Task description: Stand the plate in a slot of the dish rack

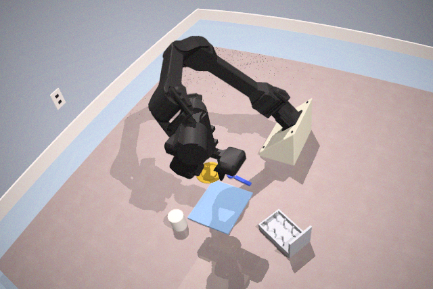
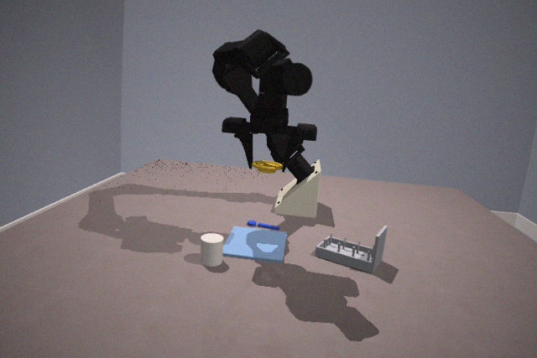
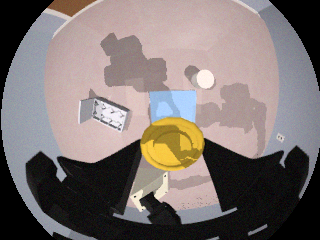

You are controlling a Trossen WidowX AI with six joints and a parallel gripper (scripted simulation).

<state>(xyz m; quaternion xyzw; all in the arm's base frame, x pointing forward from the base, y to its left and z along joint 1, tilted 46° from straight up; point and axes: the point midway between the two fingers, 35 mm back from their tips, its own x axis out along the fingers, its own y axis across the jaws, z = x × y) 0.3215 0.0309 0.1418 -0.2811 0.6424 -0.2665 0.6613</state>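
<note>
The dish rack lies 19 cm to the left of my gripper tip, 15 cm below it and 1 cm behind it. Also, from my gripper tip: white cup: 15 cm below, 9 cm to the right, 8 cm ahead; then blue mat: 17 cm below, 2 cm behind, 1 cm to the right; then yellow plate: 1 cm above.
</note>
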